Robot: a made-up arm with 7 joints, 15 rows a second.
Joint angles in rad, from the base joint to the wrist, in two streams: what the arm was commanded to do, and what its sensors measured. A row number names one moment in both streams.
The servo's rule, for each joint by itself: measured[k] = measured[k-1] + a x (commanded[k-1-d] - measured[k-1]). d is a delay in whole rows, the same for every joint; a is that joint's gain. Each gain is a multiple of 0.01, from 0.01 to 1. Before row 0 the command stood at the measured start. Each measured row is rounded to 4 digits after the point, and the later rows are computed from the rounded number. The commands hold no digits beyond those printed.
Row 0, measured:
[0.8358 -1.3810 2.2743 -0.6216 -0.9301 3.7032 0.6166]
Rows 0 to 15, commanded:
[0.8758 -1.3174 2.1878 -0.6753 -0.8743 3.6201 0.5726]
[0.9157 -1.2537 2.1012 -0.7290 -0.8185 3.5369 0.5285]
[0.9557 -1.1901 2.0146 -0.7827 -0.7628 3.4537 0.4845]
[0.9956 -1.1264 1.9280 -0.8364 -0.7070 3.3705 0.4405]
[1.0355 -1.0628 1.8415 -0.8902 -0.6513 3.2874 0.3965]
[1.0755 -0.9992 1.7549 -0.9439 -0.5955 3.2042 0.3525]
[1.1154 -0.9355 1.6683 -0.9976 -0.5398 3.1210 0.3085]
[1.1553 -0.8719 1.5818 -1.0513 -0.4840 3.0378 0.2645]
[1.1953 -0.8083 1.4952 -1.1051 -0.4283 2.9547 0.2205]
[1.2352 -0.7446 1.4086 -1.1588 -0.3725 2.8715 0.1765]
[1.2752 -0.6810 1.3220 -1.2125 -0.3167 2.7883 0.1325]
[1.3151 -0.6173 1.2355 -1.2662 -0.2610 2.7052 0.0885]
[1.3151 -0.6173 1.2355 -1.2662 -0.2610 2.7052 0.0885]
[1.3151 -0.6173 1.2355 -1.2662 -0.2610 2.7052 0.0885]
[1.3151 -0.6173 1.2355 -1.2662 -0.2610 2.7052 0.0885]
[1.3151 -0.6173 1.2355 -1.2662 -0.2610 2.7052 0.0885]
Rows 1 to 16, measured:
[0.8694 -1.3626 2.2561 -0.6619 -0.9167 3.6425 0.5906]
[0.9083 -1.3310 2.2236 -0.7122 -0.8931 3.5654 0.5540]
[0.9481 -1.2901 2.1797 -0.7651 -0.8618 3.4839 0.5130]
[0.9880 -1.2426 2.1268 -0.8186 -0.8246 3.4011 0.4702]
[1.0279 -1.1905 2.0669 -0.8723 -0.7830 3.3181 0.4267]
[1.0679 -1.1350 2.0014 -0.9260 -0.7380 3.2350 0.3829]
[1.1078 -1.0771 1.9314 -0.9797 -0.6904 3.1518 0.3390]
[1.1477 -1.0176 1.8580 -1.0334 -0.6409 3.0686 0.2950]
[1.1877 -0.9569 1.7818 -1.0872 -0.5899 2.9855 0.2510]
[1.2276 -0.8953 1.7034 -1.1409 -0.5377 2.9023 0.2070]
[1.2676 -0.8332 1.6233 -1.1946 -0.4847 2.8191 0.1630]
[1.3075 -0.7706 1.5419 -1.2483 -0.4310 2.7360 0.1190]
[1.3139 -0.7261 1.4776 -1.2617 -0.3902 2.7135 0.1010]
[1.3149 -0.6945 1.4268 -1.2651 -0.3592 2.7074 0.0936]
[1.3151 -0.6721 1.3866 -1.2659 -0.3356 2.7058 0.0906]
[1.3151 -0.6562 1.3549 -1.2661 -0.3177 2.7054 0.0894]
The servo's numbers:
d 0
a 0.84 0.29 0.21 0.75 0.24 0.73 0.59

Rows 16 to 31, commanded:
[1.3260 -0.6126 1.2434 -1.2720 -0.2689 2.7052 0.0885]
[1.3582 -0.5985 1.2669 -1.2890 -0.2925 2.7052 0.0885]
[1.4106 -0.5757 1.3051 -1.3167 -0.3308 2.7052 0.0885]
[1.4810 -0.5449 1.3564 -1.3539 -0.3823 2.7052 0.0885]
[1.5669 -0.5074 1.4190 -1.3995 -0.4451 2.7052 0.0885]
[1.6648 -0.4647 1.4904 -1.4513 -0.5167 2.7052 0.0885]
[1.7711 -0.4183 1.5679 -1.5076 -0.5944 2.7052 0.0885]
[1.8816 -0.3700 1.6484 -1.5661 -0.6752 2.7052 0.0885]
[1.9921 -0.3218 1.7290 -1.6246 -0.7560 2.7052 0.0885]
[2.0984 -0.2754 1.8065 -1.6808 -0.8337 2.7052 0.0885]
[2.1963 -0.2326 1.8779 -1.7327 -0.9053 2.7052 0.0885]
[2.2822 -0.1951 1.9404 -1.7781 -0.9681 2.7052 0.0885]
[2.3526 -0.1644 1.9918 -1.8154 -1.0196 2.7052 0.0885]
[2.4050 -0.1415 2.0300 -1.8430 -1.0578 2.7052 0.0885]
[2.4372 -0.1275 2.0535 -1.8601 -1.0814 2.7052 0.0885]
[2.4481 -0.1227 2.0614 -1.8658 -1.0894 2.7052 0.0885]
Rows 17 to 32, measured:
[1.3243 -0.6436 1.3315 -1.2705 -0.3060 2.7053 0.0889]
[1.3528 -0.6305 1.3179 -1.2844 -0.3028 2.7052 0.0887]
[1.4014 -0.6146 1.3152 -1.3086 -0.3095 2.7052 0.0886]
[1.4683 -0.5944 1.3239 -1.3426 -0.3270 2.7052 0.0885]
[1.5511 -0.5692 1.3439 -1.3853 -0.3553 2.7052 0.0885]
[1.6466 -0.5389 1.3747 -1.4348 -0.3940 2.7052 0.0885]
[1.7512 -0.5039 1.4153 -1.4894 -0.4421 2.7052 0.0885]
[1.8607 -0.4651 1.4643 -1.5469 -0.4980 2.7052 0.0885]
[1.9711 -0.4235 1.5199 -1.6052 -0.5599 2.7052 0.0885]
[2.0780 -0.3806 1.5801 -1.6619 -0.6256 2.7052 0.0885]
[2.1774 -0.3377 1.6426 -1.7150 -0.6927 2.7052 0.0885]
[2.2654 -0.2963 1.7051 -1.7623 -0.7588 2.7052 0.0885]
[2.3386 -0.2580 1.7653 -1.8021 -0.8214 2.7052 0.0885]
[2.3944 -0.2242 1.8209 -1.8328 -0.8781 2.7052 0.0885]
[2.4304 -0.1962 1.8697 -1.8533 -0.9269 2.7052 0.0885]
[2.4453 -0.1749 1.9100 -1.8627 -0.9659 2.7052 0.0885]

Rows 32 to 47, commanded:
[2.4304 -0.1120 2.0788 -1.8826 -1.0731 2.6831 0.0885]
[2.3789 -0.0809 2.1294 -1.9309 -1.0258 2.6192 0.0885]
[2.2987 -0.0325 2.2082 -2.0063 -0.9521 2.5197 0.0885]
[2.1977 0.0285 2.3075 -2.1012 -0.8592 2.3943 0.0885]
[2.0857 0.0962 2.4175 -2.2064 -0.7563 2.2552 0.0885]
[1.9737 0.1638 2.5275 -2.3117 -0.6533 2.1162 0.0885]
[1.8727 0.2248 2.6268 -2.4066 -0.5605 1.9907 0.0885]
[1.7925 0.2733 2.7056 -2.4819 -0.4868 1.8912 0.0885]
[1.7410 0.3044 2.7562 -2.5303 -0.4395 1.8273 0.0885]
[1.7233 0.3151 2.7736 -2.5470 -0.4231 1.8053 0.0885]
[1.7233 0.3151 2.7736 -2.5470 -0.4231 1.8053 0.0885]
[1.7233 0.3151 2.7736 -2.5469 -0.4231 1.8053 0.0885]
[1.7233 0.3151 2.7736 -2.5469 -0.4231 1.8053 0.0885]
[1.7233 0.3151 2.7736 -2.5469 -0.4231 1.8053 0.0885]
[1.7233 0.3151 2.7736 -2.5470 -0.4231 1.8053 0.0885]
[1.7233 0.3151 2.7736 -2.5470 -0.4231 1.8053 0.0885]
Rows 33 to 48, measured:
[2.4328 -0.1567 1.9454 -1.8776 -0.9916 2.6891 0.0885]
[2.3875 -0.1347 1.9840 -1.9176 -0.9998 2.6381 0.0885]
[2.3129 -0.1051 2.0311 -1.9841 -0.9884 2.5517 0.0885]
[2.2161 -0.0664 2.0891 -2.0719 -0.9574 2.4368 0.0885]
[2.1066 -0.0192 2.1581 -2.1728 -0.9091 2.3042 0.0885]
[1.9950 0.0339 2.2357 -2.2770 -0.8477 2.1670 0.0885]
[1.8923 0.0893 2.3178 -2.3742 -0.7788 2.0383 0.0885]
[1.8085 0.1427 2.3992 -2.4550 -0.7087 1.9309 0.0885]
[1.7518 0.1896 2.4742 -2.5115 -0.6441 1.8553 0.0885]
[1.7279 0.2260 2.5371 -2.5381 -0.5911 1.8188 0.0885]
[1.7240 0.2518 2.5868 -2.5448 -0.5508 1.8089 0.0885]
[1.7234 0.2702 2.6260 -2.5464 -0.5202 1.8063 0.0885]
[1.7233 0.2832 2.6570 -2.5468 -0.4969 1.8056 0.0885]
[1.7233 0.2925 2.6815 -2.5469 -0.4792 1.8054 0.0885]
[1.7233 0.2991 2.7008 -2.5470 -0.4657 1.8053 0.0885]
[1.7233 0.3037 2.7161 -2.5470 -0.4555 1.8053 0.0885]

